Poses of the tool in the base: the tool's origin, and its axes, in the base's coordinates. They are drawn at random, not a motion.
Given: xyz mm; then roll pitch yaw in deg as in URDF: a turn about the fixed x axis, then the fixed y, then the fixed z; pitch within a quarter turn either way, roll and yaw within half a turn.
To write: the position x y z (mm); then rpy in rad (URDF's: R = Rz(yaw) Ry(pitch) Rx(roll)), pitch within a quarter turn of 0, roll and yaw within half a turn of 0. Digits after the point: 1 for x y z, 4 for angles.
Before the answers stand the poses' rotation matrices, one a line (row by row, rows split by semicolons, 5 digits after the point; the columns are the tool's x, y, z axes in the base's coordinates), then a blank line. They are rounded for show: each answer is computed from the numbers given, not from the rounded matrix.
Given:
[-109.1 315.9 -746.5 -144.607 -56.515 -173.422]
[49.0 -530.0 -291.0 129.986 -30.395 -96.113]
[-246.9 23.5 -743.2 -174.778 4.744 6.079]
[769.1 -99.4 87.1 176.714 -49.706 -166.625]
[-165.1 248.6 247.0 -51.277 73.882 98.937]
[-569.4 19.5 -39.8 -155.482 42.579 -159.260]
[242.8 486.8 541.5 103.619 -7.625 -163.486]
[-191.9 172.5 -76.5 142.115 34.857 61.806]
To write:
-0.54809 -0.57326 -0.60908; -0.06320 0.75450 -0.65326; 0.83403 -0.31955 -0.44976
-0.09185 -0.59766 -0.79647; -0.85765 0.45389 -0.24169; 0.50596 0.66089 -0.55428
0.99097 0.09798 -0.09154; 0.10554 -0.99105 0.08178; -0.08270 -0.09070 -0.99244
-0.62917 -0.18841 -0.75409; -0.14960 0.98139 -0.12038; 0.76274 0.03707 -0.64565
-0.04313 -0.50153 -0.86407; 0.27425 -0.83759 0.47247; -0.96069 -0.21659 0.17366
-0.68863 -0.05961 0.72266; -0.26076 0.95030 -0.17009; -0.67661 -0.30557 -0.66995
-0.95027 0.05671 -0.30621; -0.28174 0.26241 0.92291; 0.13269 0.96329 -0.23338
0.38769 0.86142 0.32810; 0.72322 -0.06356 -0.68768; -0.57153 0.50390 -0.64764

[-109.1 315.9 -746.5 -2.5239 -0.9864 -3.0268]
[49.0 -530.0 -291.0 2.2687 -0.5305 -1.6775]
[-246.9 23.5 -743.2 -3.0505 0.0828 0.1061]
[769.1 -99.4 87.1 3.0842 -0.8675 -2.9082]
[-165.1 248.6 247.0 -0.8950 1.2895 1.7268]
[-569.4 19.5 -39.8 -2.7137 0.7431 -2.7796]
[242.8 486.8 541.5 1.8085 -0.1331 -2.8534]
[-191.9 172.5 -76.5 2.4804 0.6084 1.0787]

